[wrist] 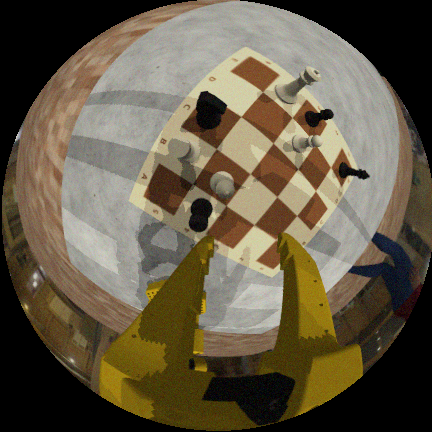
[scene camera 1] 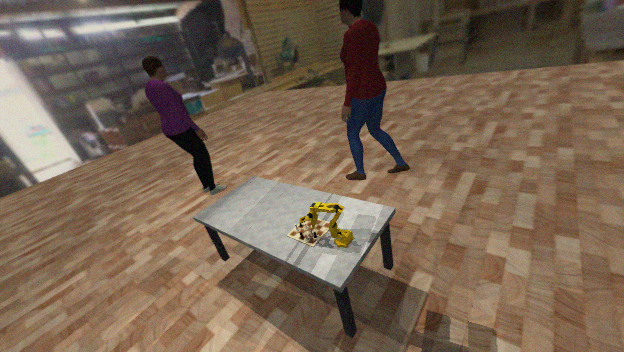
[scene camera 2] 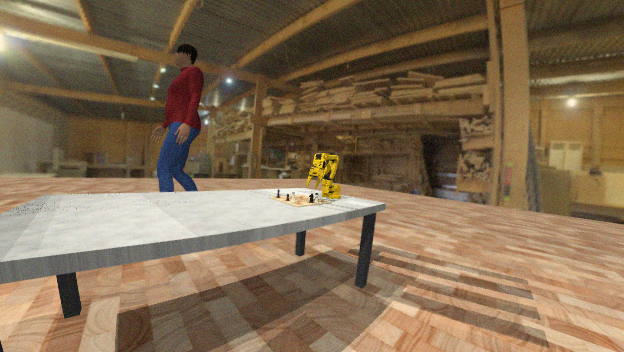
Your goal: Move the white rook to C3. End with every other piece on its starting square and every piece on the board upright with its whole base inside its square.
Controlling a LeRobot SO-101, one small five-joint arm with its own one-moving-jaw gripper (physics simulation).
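Where they show: hand at its tool point: [wrist: 213, 243] [scene camera 1: 313, 227] [scene camera 2: 315, 187]; arm's base at its link origin: [scene camera 1: 341, 239] [scene camera 2: 328, 197].
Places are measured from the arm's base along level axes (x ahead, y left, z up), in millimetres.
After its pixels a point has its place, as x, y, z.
Note:
The white rook [wrist: 185, 150] @[188, 80, 39] stands upright on B5 in the wrist view; it is too small to single out in the scene views. The C3 square [wrist: 276, 171] @[221, 7, 6] is a dark square near the board's middle with no piece on it. My gripper [wrist: 246, 239] @[156, 38, 66] [scene camera 2: 313, 186] @[156, 38, 66] is open and empty, its jaws spread in a V. It hangs above the board [wrist: 139, 197] @[125, 107, 6] [scene camera 1: 291, 236] @[294, 108, 6], past the A-side edge in the wrist view and apart from the rook.
A white piece [wrist: 222, 184] @[183, 48, 43] on B4 and a black knight [wrist: 209, 112] @[220, 83, 29] on C5 flank the rook. A black piece [wrist: 200, 215] @[156, 48, 39] stands on A4, a white pawn [wrist: 305, 143] @[258, 5, 21] on D3, a black pawn [wrist: 316, 118] @[294, 8, 18] on E3, a tall white piece [wrist: 295, 87] @[294, 45, 28] on E4, another black piece [wrist: 350, 171] @[291, -70, 23] on E1.

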